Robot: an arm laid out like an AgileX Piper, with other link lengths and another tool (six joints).
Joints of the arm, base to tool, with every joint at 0 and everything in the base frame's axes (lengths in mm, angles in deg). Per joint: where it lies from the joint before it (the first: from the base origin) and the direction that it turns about. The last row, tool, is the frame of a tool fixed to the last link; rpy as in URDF.
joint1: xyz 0 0 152.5 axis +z
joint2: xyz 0 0 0 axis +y
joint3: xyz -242.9 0 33.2 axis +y
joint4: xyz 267.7 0 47.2 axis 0.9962 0 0.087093
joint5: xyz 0 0 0 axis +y
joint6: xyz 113.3 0 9.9 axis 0.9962 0 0.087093
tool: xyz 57.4 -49 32.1 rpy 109.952 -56.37 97.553
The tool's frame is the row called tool.
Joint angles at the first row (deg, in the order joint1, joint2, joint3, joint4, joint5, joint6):
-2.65 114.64 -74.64 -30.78 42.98 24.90
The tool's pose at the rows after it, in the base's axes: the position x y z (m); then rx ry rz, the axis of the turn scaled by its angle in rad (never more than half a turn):
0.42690, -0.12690, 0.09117, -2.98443, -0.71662, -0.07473
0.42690, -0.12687, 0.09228, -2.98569, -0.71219, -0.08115
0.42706, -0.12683, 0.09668, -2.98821, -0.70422, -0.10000
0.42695, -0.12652, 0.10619, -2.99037, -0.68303, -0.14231
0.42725, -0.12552, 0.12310, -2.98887, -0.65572, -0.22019
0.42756, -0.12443, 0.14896, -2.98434, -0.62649, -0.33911
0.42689, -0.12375, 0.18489, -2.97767, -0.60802, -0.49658
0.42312, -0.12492, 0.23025, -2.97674, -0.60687, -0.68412
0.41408, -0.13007, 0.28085, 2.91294, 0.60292, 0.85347
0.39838, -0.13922, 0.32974, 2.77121, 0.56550, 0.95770
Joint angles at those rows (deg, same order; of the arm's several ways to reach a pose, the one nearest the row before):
-2.63 114.63 -74.64 -30.75 42.96 25.18
-2.61 114.48 -74.64 -30.77 42.96 25.41
-2.59 113.88 -74.64 -30.70 43.01 25.74
-2.57 112.51 -74.64 -30.25 43.15 26.37
-2.55 110.07 -74.64 -29.40 43.11 27.11
-2.55 106.46 -74.64 -28.54 42.77 28.17
-2.55 101.68 -74.64 -28.27 42.10 29.44
-2.55 96.01 -74.64 -29.62 41.16 31.25
-2.55 90.25 -74.64 -34.14 40.37 34.27
-2.56 85.16 -74.64 -41.71 40.64 38.80

